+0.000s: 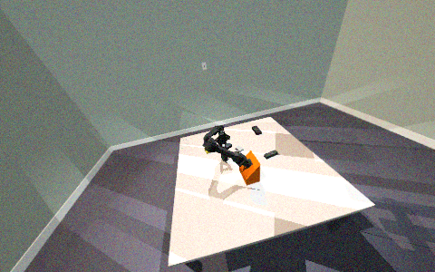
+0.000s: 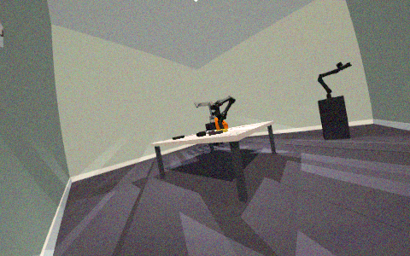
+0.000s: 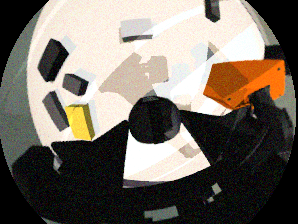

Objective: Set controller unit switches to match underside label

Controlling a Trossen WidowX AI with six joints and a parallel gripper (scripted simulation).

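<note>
Right now the grey box is 17 cm to the right of my gripper tip, 12 cm below it and 9 cm ahead of it. The rest, counted from my gripper tip: yellow block: 19 cm ahead, 14 cm to the left, 11 cm below.
</note>
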